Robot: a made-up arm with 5 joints. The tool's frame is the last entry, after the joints.
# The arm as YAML. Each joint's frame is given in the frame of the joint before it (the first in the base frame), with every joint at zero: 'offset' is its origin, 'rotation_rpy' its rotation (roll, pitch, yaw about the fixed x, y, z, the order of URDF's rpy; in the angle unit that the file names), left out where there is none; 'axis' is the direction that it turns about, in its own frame. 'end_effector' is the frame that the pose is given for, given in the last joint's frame.
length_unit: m
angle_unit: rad
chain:
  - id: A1
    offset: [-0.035, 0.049, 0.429]
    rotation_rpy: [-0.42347, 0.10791, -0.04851]
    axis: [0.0, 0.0, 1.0]
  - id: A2
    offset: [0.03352, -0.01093, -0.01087]
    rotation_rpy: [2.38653, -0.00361, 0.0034]
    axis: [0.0, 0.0, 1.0]
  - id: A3
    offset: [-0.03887, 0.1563, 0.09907]
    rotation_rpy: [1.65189, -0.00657, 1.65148]
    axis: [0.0, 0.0, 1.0]
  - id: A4
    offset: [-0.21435, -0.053, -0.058]
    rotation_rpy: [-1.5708, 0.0, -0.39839]
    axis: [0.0, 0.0, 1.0]
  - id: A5
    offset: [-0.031, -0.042, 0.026]
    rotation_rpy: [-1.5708, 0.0, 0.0]
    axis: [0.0, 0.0, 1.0]
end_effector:
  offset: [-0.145, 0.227, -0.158]
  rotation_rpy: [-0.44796, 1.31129, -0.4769]
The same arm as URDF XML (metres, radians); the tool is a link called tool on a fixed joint. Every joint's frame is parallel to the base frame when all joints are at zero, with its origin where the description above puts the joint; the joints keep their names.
<robot name="arm">
<link name="base"/>
<link name="link1"/>
<link name="link2"/>
<link name="link3"/>
<link name="link4"/>
<link name="link5"/>
<link name="tool"/>
<joint name="A1" type="continuous"><parent link="base"/><child link="link1"/><origin xyz="-0.0350 0.0490 0.4290"/><axis xyz="0.117995 0.405684 0.906365"/></joint>
<joint name="A2" type="continuous"><parent link="link1"/><child link="link2"/><origin xyz="0.0320 -0.0160 -0.0090"/><axis xyz="-0.080999 -0.921188 -0.380595"/></joint>
<joint name="A3" type="continuous"><parent link="link2"/><child link="link3"/><origin xyz="-0.0340 -0.1500 0.1100"/><axis xyz="1 0 0"/></joint>
<joint name="A4" type="continuous"><parent link="link3"/><child link="link4"/><origin xyz="-0.0580 0.1320 -0.1770"/><axis xyz="0 -1 0"/></joint>
<joint name="A5" type="continuous"><parent link="link4"/><child link="link5"/><origin xyz="0.0420 -0.0260 -0.0310"/><axis xyz="-1 0 0"/></joint>
<joint name="tool_joint" type="fixed"><parent link="link5"/><child link="tool"/><origin xyz="0.1580 0.2270 -0.1450" rpy="0.0430 -0.2300 -0.1213"/></joint>
</robot>

